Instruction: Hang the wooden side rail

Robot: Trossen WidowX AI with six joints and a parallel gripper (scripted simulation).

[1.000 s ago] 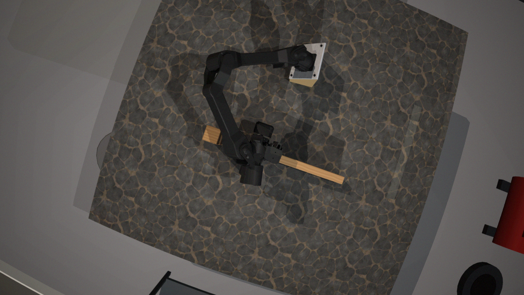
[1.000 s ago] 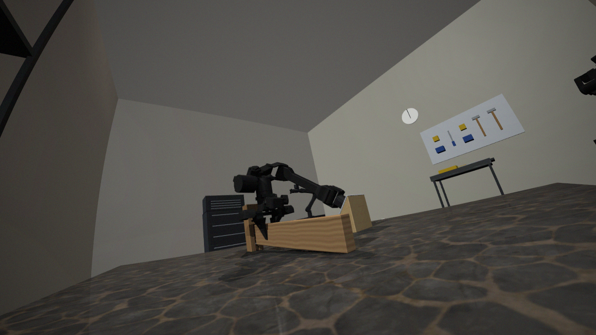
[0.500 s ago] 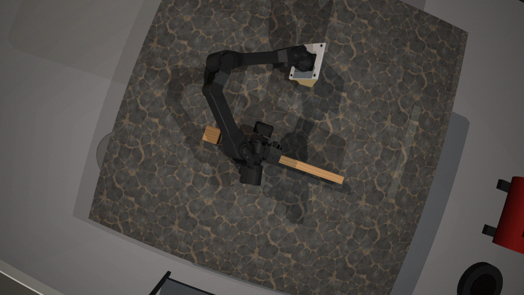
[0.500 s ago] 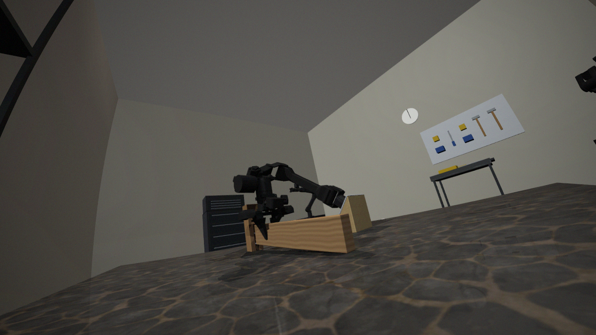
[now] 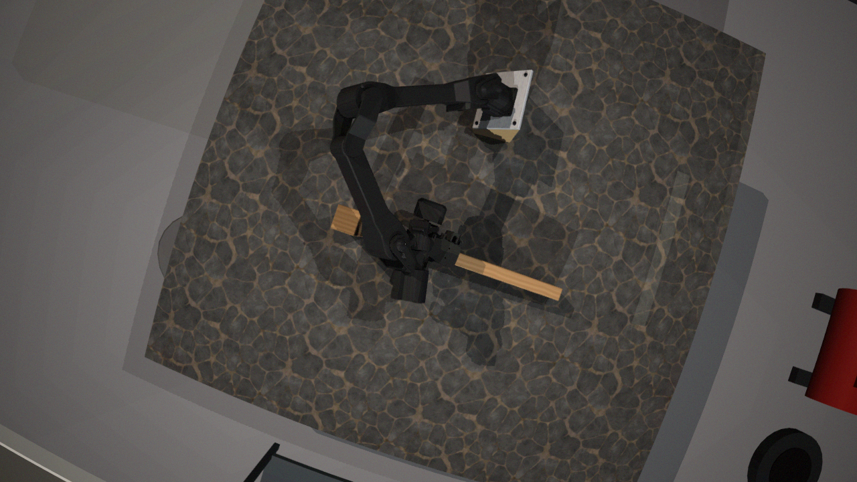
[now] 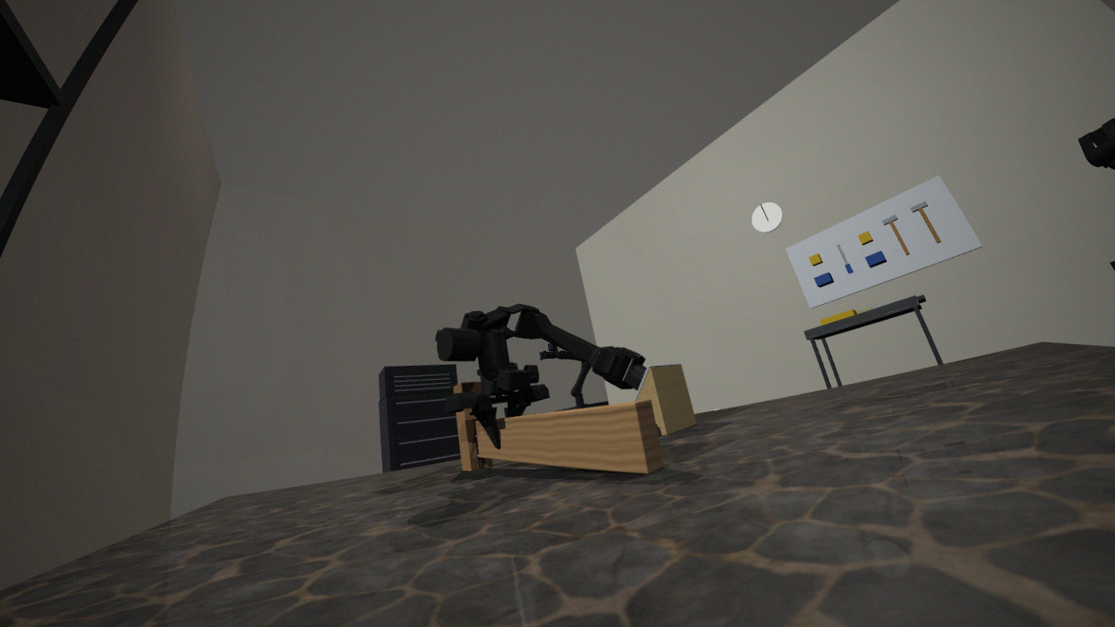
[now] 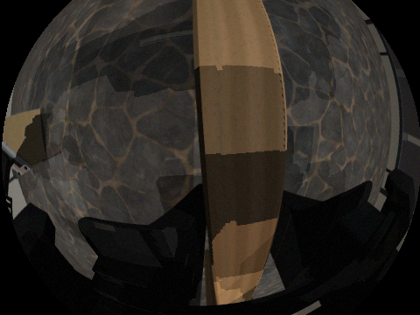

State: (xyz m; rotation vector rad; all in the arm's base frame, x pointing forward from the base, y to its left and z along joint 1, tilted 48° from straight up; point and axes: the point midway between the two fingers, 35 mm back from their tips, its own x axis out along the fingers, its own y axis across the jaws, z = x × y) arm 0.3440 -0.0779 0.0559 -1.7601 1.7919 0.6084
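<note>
The headboard post lies 1 cm behind my gripper tip, 14 cm to the right of it and 4 cm above it.
</note>
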